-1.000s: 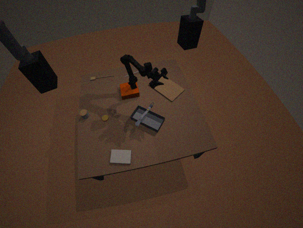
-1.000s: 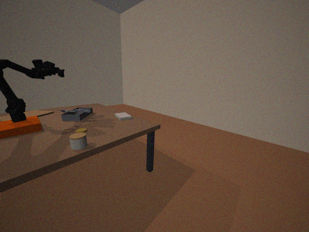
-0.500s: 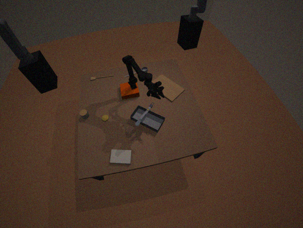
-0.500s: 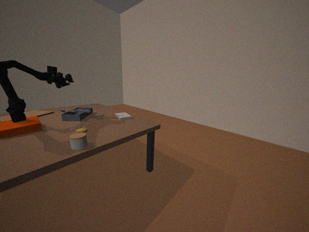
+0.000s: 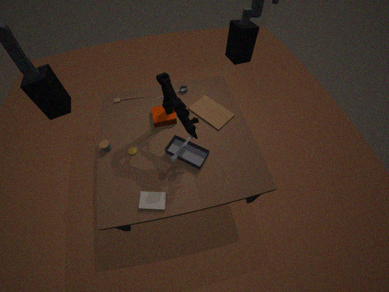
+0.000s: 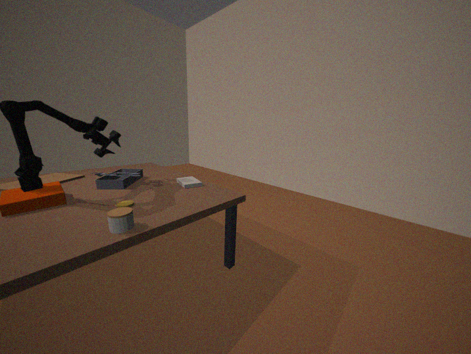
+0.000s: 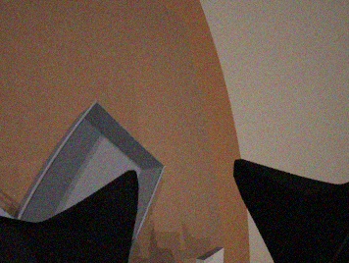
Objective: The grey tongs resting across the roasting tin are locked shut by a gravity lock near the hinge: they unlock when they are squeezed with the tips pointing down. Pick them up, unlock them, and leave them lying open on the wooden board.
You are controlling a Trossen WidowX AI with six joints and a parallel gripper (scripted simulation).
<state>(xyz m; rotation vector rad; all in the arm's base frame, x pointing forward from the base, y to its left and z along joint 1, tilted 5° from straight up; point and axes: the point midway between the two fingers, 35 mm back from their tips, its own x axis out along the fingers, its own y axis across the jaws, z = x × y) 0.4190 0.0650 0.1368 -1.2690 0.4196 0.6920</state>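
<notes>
Right now the yellow lock piece is 140 mm below my gripper tip, 90 mm behind it and 30 mm to the right of it. Also, from my gripper tip: white pad (420 mm to the right, 240 mm ahead, 200 mm below); then wooden board (340 mm behind, 290 mm to the left, 200 mm below); then roasting tin (180 mm below, 70 mm to the right, 20 mm behind).
</notes>
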